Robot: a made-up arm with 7 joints. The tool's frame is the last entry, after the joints. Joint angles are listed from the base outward. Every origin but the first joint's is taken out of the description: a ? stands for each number. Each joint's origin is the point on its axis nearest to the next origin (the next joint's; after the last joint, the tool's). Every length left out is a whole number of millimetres.
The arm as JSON. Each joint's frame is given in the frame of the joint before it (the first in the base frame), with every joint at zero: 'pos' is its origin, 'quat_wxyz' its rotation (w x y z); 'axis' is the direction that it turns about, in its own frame. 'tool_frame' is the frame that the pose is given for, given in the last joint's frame.
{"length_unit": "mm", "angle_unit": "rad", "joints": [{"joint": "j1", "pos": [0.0, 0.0, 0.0], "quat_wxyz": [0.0, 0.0, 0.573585, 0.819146], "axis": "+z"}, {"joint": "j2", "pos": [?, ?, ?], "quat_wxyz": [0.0, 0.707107, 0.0, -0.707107], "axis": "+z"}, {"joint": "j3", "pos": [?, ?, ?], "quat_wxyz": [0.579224, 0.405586, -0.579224, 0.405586], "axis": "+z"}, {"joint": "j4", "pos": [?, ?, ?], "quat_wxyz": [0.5, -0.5, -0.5, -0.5], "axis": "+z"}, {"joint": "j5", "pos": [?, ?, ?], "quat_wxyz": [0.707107, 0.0, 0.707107, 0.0], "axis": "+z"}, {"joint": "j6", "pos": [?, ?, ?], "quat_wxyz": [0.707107, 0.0, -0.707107, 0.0], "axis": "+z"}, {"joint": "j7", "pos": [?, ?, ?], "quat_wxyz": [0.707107, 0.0, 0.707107, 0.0], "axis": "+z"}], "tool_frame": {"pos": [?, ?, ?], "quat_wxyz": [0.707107, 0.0, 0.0, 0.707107]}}
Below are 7 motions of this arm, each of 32 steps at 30 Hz.
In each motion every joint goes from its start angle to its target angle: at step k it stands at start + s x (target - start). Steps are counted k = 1, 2, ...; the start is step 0. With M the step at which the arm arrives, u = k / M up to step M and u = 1 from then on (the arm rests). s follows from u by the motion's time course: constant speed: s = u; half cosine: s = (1 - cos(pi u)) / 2; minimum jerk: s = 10 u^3 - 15 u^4 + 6 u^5.
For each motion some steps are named. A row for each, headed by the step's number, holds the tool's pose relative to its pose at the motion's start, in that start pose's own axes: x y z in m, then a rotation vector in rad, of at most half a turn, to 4 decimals.
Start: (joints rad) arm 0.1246 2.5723 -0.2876 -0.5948 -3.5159 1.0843 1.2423
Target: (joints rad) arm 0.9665 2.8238 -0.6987 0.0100 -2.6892 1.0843 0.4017
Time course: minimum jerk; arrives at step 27
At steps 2, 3, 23, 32:
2: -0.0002 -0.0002 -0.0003 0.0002 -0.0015 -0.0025
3: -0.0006 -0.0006 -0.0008 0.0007 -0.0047 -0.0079
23: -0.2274 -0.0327 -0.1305 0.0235 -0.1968 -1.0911
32: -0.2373 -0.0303 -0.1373 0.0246 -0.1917 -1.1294

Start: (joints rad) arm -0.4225 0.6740 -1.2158 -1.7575 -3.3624 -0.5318 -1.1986
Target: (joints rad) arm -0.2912 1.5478 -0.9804 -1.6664 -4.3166 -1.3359 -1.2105
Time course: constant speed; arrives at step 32
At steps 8, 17, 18, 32:
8: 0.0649 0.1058 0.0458 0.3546 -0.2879 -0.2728
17: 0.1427 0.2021 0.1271 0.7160 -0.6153 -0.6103
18: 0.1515 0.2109 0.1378 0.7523 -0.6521 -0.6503
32: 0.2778 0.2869 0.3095 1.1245 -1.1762 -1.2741

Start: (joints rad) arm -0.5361 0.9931 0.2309 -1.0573 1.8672 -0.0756 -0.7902
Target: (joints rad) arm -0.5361 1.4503 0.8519 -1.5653 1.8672 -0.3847 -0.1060
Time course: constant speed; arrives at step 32
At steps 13, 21, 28, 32:
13: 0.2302 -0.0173 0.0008 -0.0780 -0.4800 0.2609
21: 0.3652 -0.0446 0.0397 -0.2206 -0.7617 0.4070
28: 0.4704 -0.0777 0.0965 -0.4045 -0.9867 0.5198
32: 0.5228 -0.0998 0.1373 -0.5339 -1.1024 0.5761

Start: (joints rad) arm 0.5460 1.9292 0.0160 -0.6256 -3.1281 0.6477 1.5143
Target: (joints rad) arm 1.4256 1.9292 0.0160 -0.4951 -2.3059 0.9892 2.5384
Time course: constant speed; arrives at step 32
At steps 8, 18, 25, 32:
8: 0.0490 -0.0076 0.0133 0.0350 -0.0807 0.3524
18: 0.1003 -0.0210 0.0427 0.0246 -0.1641 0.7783
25: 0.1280 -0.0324 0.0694 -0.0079 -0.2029 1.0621
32: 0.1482 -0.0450 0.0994 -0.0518 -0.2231 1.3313

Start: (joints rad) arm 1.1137 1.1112 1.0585 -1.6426 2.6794 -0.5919 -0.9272
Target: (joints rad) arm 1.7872 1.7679 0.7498 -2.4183 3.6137 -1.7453 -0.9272
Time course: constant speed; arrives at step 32
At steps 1, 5, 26, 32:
1: -0.0048 -0.0138 0.0030 0.0018 0.0133 0.0017
5: -0.0294 -0.0641 0.0217 0.0222 0.0824 -0.0024
26: -0.1803 -0.1595 0.2590 0.4125 0.6188 -0.4989
32: -0.1901 -0.1435 0.3470 0.5459 0.7405 -0.8170

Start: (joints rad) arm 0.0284 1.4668 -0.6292 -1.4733 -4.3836 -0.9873 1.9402
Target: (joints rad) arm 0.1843 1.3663 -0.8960 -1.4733 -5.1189 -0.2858 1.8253
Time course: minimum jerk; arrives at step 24
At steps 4, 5, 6, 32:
4: 0.0039 0.0031 0.0065 0.0424 0.0016 -0.0208
5: 0.0071 0.0055 0.0118 0.0771 0.0029 -0.0378
6: 0.0113 0.0088 0.0191 0.1237 0.0045 -0.0609
32: 0.0841 0.0596 0.2045 1.1796 0.0677 -0.6194

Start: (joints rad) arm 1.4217 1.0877 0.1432 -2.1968 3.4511 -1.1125 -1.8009
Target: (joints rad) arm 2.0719 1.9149 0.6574 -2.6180 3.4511 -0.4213 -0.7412
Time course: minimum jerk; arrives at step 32
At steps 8, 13, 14, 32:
8: 0.0131 0.0045 0.0187 -0.0577 -0.0542 0.0272
13: 0.0294 -0.0031 0.0582 -0.2242 -0.0979 0.0566
14: 0.0306 -0.0079 0.0674 -0.2711 -0.0908 0.0594
32: -0.0342 -0.0847 0.1537 -0.7116 0.4919 0.0655

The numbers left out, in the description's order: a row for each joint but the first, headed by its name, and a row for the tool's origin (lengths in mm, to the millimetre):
j2: 0.0 0.0 0.0
j3: 127.0 350.0 0.0
j4: 42.0 0.0 0.0
j5: -394.0 -48.0 0.0
j6: 0.0 0.0 0.0
j7: 0.0 0.0 0.0
tool: 0.0 0.0 0.0

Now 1 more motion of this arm.
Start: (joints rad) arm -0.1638 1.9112 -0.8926 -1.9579 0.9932 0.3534 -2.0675
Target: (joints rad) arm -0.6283 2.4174 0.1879 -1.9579 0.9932 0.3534 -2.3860
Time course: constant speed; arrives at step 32
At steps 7, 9, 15, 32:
7: -0.1287 0.0460 0.0977 0.0261 0.3378 -0.1775
9: -0.1580 0.0618 0.1329 0.0298 0.4339 -0.2303
15: -0.2216 0.1145 0.2526 0.0303 0.7206 -0.3928
32: -0.1764 0.2814 0.6167 -0.0615 1.5151 -0.8780

